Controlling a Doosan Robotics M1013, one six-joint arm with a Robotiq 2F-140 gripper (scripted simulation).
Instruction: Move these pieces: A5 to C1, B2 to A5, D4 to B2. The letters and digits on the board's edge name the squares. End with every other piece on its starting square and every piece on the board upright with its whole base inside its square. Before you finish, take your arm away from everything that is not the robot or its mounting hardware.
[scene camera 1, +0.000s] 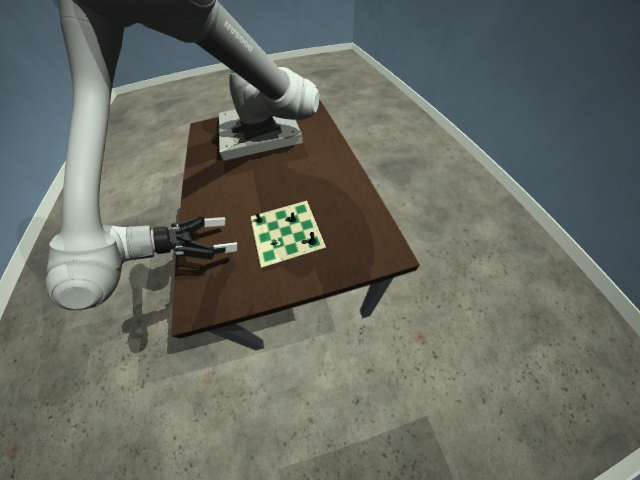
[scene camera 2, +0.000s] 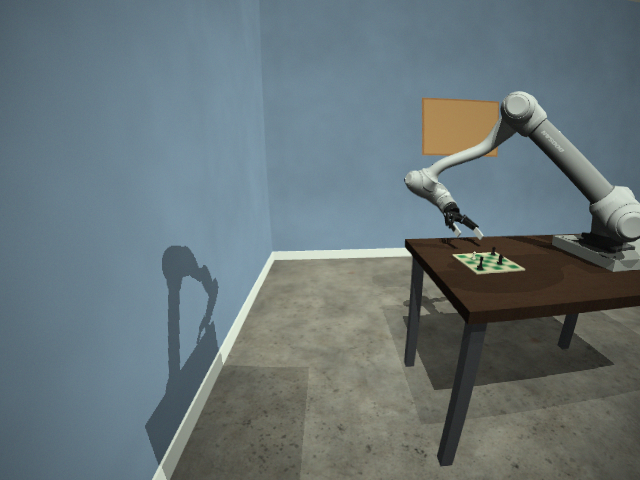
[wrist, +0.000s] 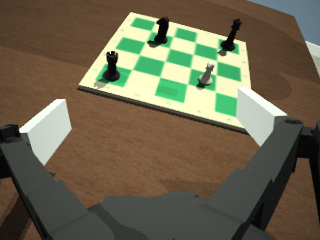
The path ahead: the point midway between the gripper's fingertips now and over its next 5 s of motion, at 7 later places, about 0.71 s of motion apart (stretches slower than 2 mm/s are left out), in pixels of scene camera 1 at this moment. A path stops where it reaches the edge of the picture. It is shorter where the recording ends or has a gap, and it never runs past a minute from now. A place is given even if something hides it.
My gripper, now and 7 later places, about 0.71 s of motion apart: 230, 233; 222, 221; 244, 214; 301, 211; 309, 212; 309, 214; 309, 216; 310, 221
